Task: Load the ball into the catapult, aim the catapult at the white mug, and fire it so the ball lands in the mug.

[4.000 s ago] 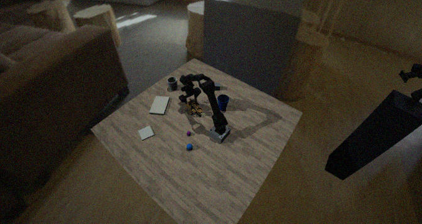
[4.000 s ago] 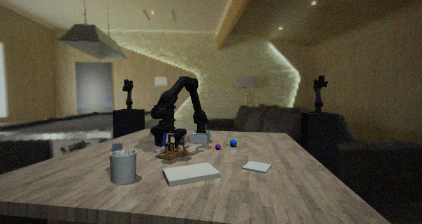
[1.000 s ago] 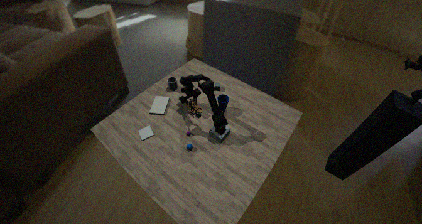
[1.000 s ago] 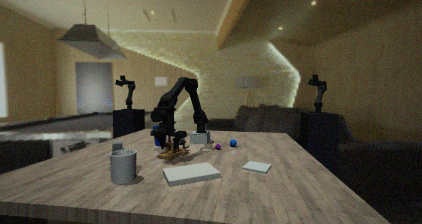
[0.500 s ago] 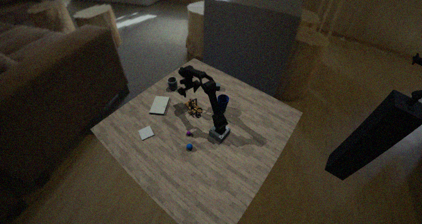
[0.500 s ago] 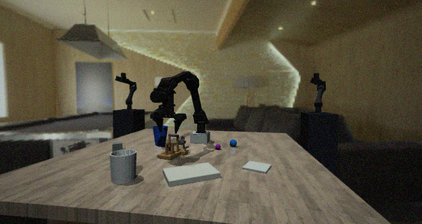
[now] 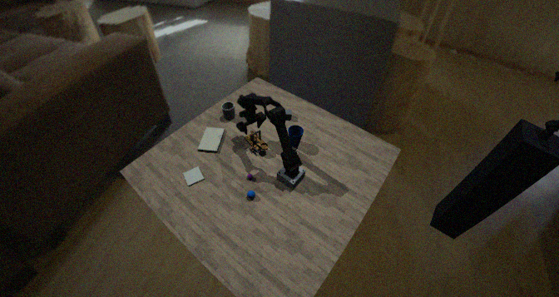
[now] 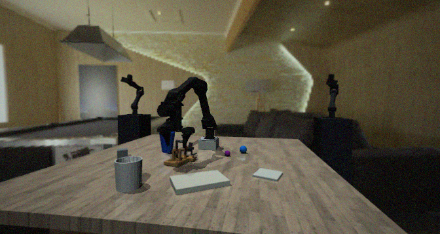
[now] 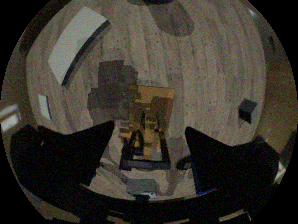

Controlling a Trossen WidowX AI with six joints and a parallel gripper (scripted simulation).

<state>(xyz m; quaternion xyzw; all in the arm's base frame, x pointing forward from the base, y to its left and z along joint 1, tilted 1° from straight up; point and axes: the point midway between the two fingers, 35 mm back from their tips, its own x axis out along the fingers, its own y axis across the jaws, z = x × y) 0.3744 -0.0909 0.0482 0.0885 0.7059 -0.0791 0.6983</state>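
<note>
The purple ball lies 190 mm behind my gripper tip, 230 mm to the left of it and 70 mm below it. Also, from my gripper tip: white flat slab (210 mm ahead, 170 mm to the left, 70 mm below); blue cup (230 mm behind, 150 mm to the right, 50 mm below); wooden catapult (60 mm behind, 40 mm to the left, 30 mm below).
</note>
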